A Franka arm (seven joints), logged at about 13 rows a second.
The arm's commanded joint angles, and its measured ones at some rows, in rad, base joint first. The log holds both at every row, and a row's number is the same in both.
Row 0, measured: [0.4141, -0.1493, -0.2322, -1.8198, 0.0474, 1.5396, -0.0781]
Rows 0 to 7, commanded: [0.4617, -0.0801, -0.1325, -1.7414, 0.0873, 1.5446, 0.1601]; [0.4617, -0.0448, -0.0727, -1.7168, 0.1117, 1.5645, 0.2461]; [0.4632, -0.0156, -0.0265, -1.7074, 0.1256, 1.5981, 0.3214]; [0.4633, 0.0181, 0.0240, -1.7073, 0.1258, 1.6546, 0.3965]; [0.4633, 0.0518, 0.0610, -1.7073, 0.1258, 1.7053, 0.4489]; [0.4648, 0.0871, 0.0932, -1.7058, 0.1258, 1.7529, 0.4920]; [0.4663, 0.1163, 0.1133, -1.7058, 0.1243, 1.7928, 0.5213]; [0.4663, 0.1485, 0.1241, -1.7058, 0.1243, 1.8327, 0.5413]
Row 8, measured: [0.4759, 0.0763, 0.1067, -1.7545, 0.1068, 1.7939, 0.4989]
